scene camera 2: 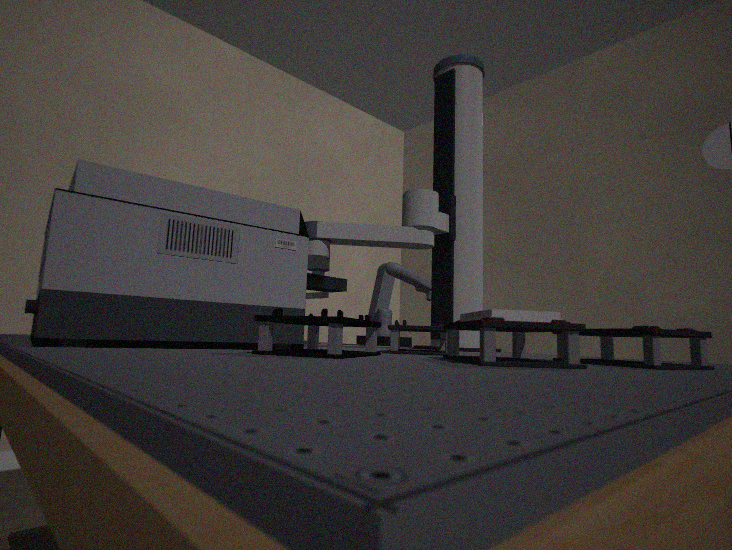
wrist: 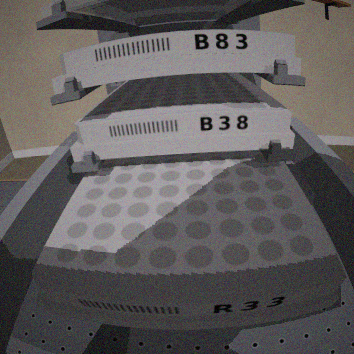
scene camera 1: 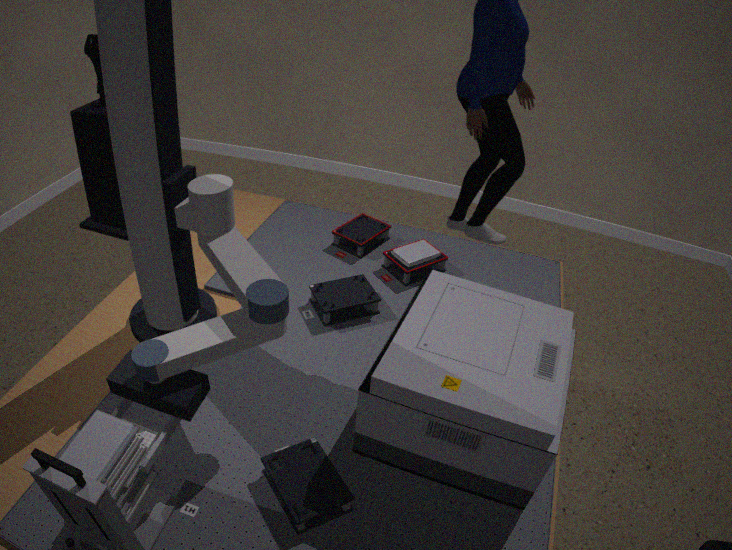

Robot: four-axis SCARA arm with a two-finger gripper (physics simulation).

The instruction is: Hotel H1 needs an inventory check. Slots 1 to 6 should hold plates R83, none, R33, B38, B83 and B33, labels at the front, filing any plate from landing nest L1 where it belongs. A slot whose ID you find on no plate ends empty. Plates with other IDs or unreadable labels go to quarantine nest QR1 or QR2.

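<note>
My gripper (scene camera 1: 158,391) (wrist: 183,137) is shut on plate R33 (wrist: 170,215), which lies flat between its fingers with the label toward the wrist camera. The gripper is at hotel H1 (scene camera 1: 99,440). The far end of R33 reaches under the brackets below plate B38 (wrist: 185,132). Plate B83 (wrist: 182,55) sits above B38, and an upper bracket (wrist: 170,17) shows over it. The slot number at R33 and the slots below are hidden. A white plate (scene camera 1: 417,253) (scene camera 2: 520,315) lies on a red-rimmed nest (scene camera 1: 408,274); its label is unreadable.
Another red-rimmed nest (scene camera 1: 360,229) stands behind, with no plate visible on it. A black nest (scene camera 1: 344,293) (scene camera 2: 319,321) stands mid-table; another dark unit (scene camera 1: 289,490) is near the front. The large white instrument (scene camera 1: 470,331) (scene camera 2: 177,266) stands at the right. A person (scene camera 1: 497,59) stands beyond the table.
</note>
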